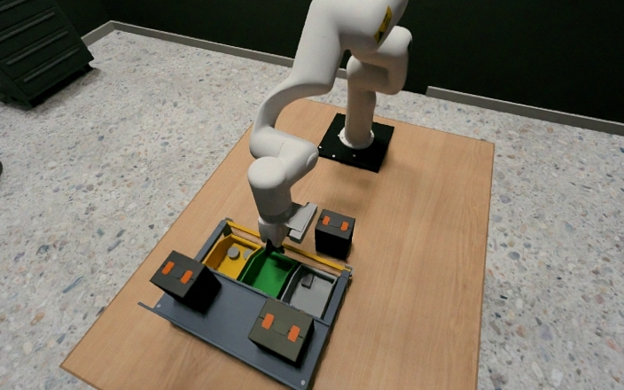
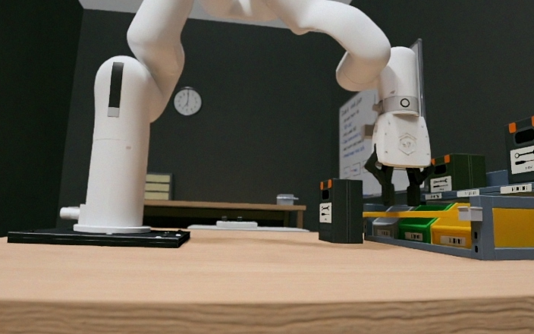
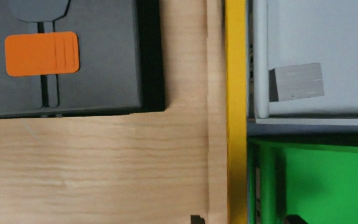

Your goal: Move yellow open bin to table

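My hand is 30 mm above the thin yellow strip. The rest, counted from my hand: dark box 70 mm behind, 120 mm to the left, 30 mm below; green bin 110 mm ahead, 10 mm to the right, 50 mm below; grey shelf 130 mm ahead, 10 mm to the right, 30 mm below.
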